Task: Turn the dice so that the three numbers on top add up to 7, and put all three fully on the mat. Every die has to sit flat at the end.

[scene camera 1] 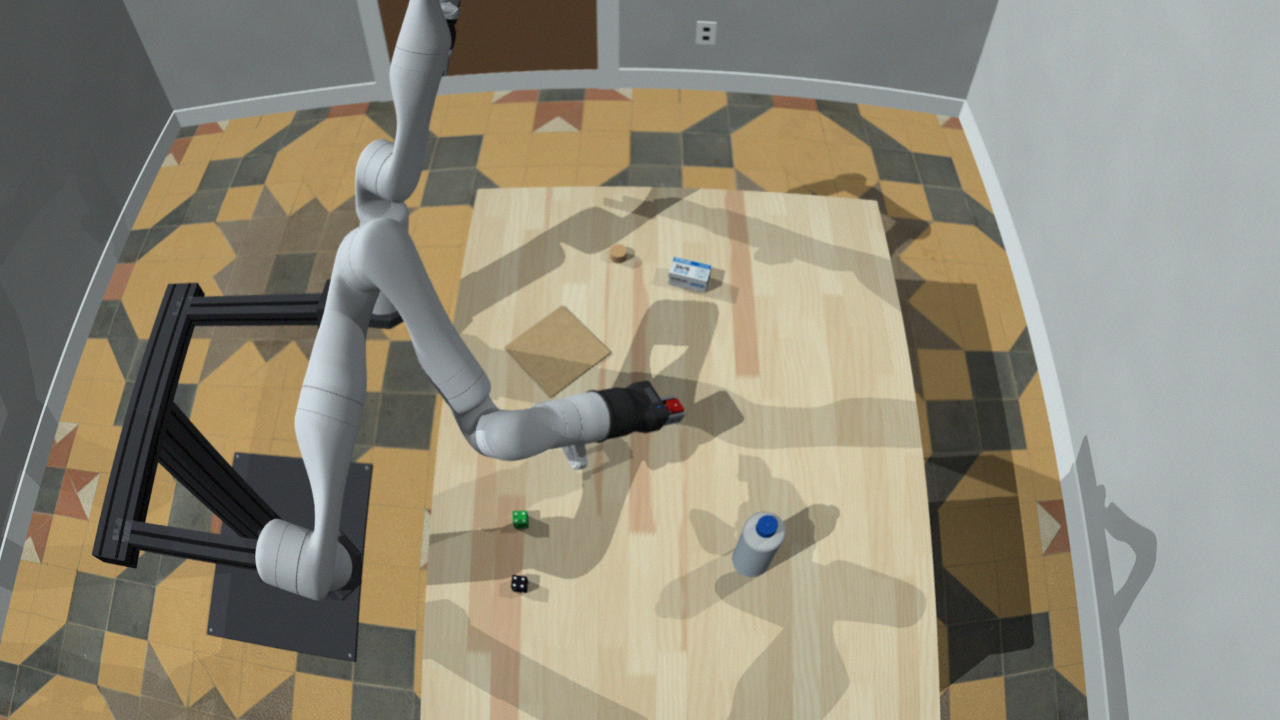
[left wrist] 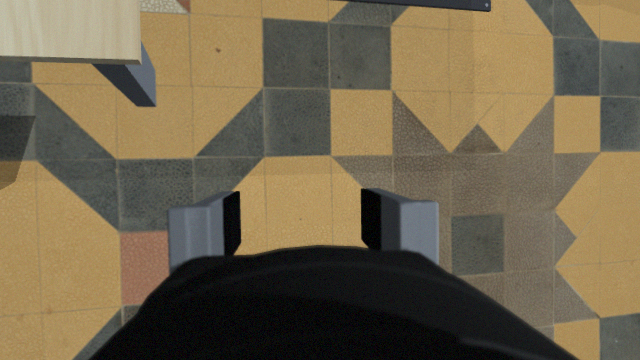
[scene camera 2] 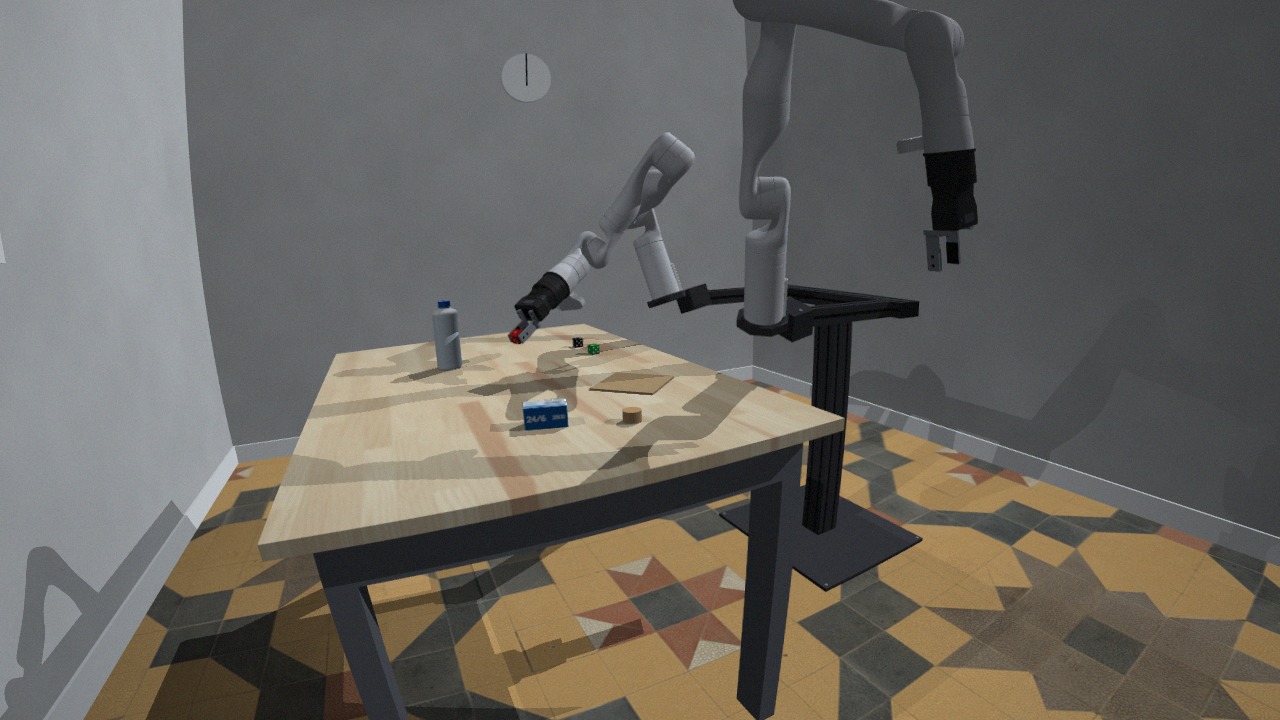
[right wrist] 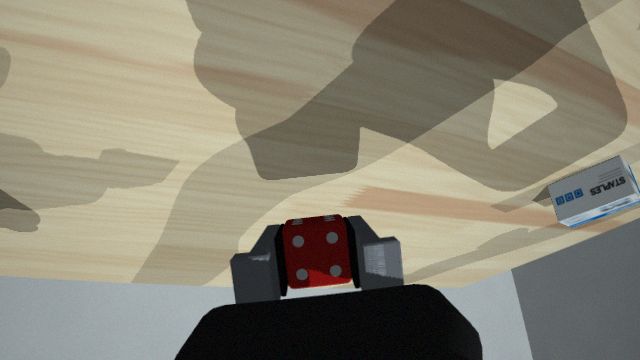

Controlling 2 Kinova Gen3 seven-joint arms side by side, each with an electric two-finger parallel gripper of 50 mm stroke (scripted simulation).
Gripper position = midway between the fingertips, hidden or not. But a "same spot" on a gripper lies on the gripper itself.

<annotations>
The right gripper shows in scene camera 1, in scene camera 2 and in the right wrist view [316,245]; in the left wrist view it is out of frame. A brown square mat shows in scene camera 1 and in scene camera 2; in the left wrist view it is out of frame, in the right wrist view it is out of frame. A white bottle shows in scene camera 1 [759,542] and in scene camera 2 [445,319]; in the left wrist view it is out of frame, in the right wrist view it is out of frame. One and the same spot on the right gripper: [scene camera 1: 676,417] is [scene camera 2: 512,330]. One and the same spot on the brown square mat: [scene camera 2: 649,384] is [scene camera 1: 547,331].
</annotations>
